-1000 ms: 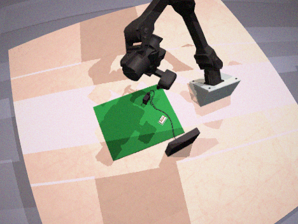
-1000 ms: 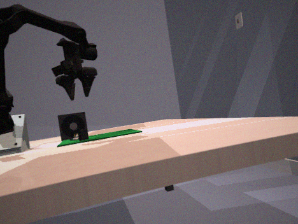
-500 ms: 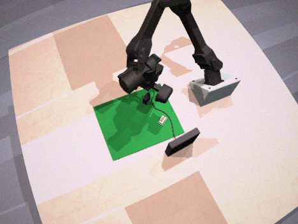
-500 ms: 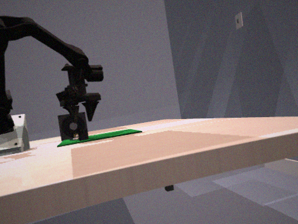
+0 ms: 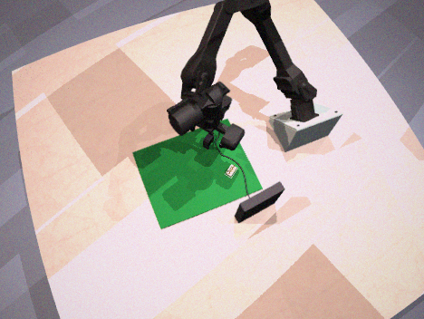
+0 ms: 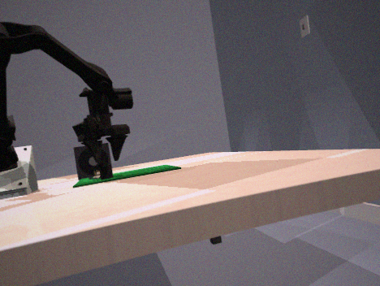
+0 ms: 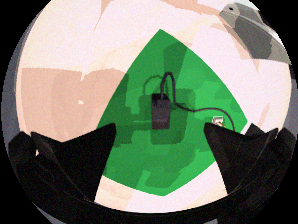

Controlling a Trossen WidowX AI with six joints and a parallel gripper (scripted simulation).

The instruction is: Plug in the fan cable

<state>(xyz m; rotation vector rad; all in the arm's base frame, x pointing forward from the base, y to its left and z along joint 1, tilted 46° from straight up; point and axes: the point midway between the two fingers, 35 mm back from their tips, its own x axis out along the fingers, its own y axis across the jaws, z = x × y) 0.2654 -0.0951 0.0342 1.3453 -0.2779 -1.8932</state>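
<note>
Right now my gripper tip is 10 mm past the dark plug and 30 mm above it. Round my gripper tip: green board: 60 mm ahead, 50 mm to the left, 70 mm below; black fan: 20 mm behind, 220 mm to the left, 10 mm above.
</note>
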